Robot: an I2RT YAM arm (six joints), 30 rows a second.
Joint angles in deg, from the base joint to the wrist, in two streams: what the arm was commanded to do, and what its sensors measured. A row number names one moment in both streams.
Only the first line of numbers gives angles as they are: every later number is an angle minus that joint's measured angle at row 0.
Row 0, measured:
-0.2 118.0 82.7 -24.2 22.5 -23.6
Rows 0 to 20, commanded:
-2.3 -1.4 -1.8 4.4 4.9 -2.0
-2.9 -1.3 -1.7 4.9 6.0 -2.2
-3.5 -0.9 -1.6 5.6 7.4 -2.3
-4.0 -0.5 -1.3 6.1 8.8 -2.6
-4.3 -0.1 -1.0 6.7 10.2 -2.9
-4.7 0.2 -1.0 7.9 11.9 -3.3
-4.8 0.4 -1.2 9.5 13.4 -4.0
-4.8 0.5 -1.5 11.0 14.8 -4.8
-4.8 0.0 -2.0 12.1 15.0 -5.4
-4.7 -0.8 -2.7 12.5 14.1 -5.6
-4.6 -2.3 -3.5 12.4 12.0 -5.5
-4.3 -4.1 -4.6 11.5 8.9 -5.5
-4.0 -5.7 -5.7 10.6 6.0 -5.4
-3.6 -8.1 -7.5 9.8 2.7 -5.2
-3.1 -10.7 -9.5 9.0 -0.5 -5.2
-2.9 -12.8 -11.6 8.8 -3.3 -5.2
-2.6 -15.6 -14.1 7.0 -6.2 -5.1
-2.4 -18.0 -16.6 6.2 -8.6 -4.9
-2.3 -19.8 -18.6 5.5 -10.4 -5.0
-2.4 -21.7 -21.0 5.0 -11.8 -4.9
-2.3 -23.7 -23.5 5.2 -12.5 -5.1
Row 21, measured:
-2.7 -19.3 -18.5 7.2 -4.8 -5.2
